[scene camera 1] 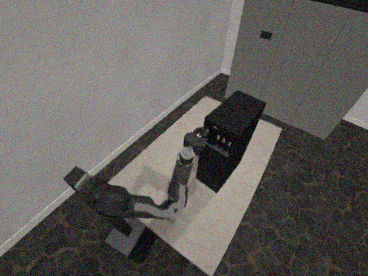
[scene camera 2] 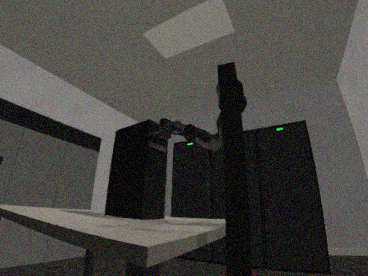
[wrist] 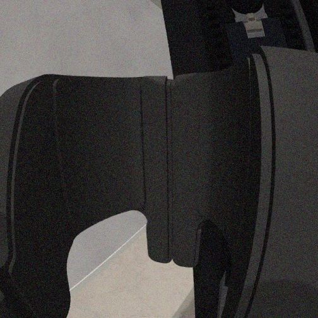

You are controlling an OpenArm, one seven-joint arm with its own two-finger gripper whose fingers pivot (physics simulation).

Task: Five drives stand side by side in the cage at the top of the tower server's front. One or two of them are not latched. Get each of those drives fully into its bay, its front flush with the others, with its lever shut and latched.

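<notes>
The black tower server (scene camera 1: pixel 235 111) (scene camera 2: pixel 132 175) stands upright on the table. Bright marks on several drives (scene camera 1: pixel 223 141) show at the top of its front in scene camera 1; the left end of the row is hidden by the gripper. In the wrist view, the top of one dark blue drive front (wrist: pixel 239 41) with a pale latch piece (wrist: pixel 254 29) shows at the upper right. My gripper (scene camera 1: pixel 202 133) (scene camera 2: pixel 163 131) (wrist: pixel 181 172) is shut and empty, its fingers pressed together, close in front of the left end of the cage. The fingers hide the leftmost drives and their levers; whether they touch is unclear.
The pale table top (scene camera 1: pixel 240 200) (scene camera 2: pixel 115 231) carries the server. The arm (scene camera 1: pixel 115 200) (scene camera 2: pixel 232 150) reaches in from the front. A grey wall (scene camera 1: pixel 100 75) runs along the left side. Grey cabinets (scene camera 1: pixel 300 75) stand behind the server, and dark racks (scene camera 2: pixel 285 200) show in scene camera 2.
</notes>
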